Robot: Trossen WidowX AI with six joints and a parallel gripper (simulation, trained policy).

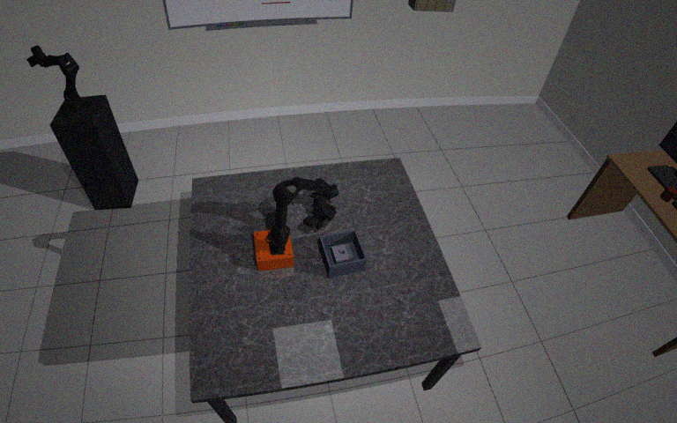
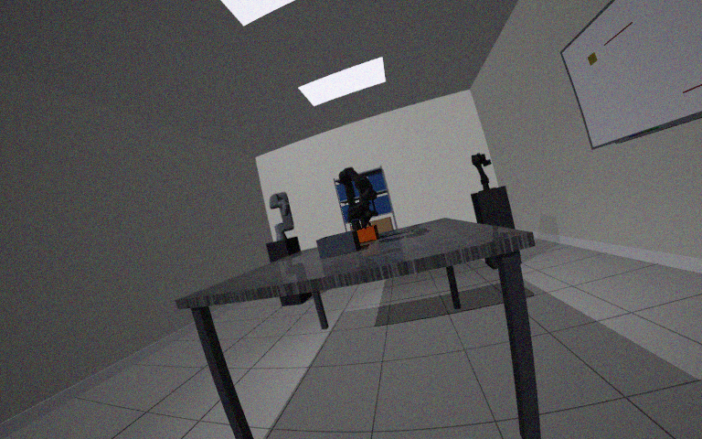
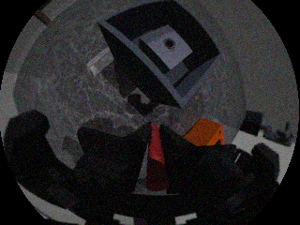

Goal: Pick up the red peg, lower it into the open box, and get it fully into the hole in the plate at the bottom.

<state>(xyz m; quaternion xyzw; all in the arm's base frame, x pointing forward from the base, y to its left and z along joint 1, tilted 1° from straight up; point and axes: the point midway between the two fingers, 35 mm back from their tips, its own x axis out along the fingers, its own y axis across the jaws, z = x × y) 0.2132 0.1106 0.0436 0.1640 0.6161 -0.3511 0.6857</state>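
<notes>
My gripper tip is 10 cm short of the light plate, 13 cm to the left of it and 5 cm above it. Round my gripper tip: grey box: 10 cm ahead, 13 cm to the right, 7 cm below; then red peg: 1 cm to the left, 3 cm above.
</notes>
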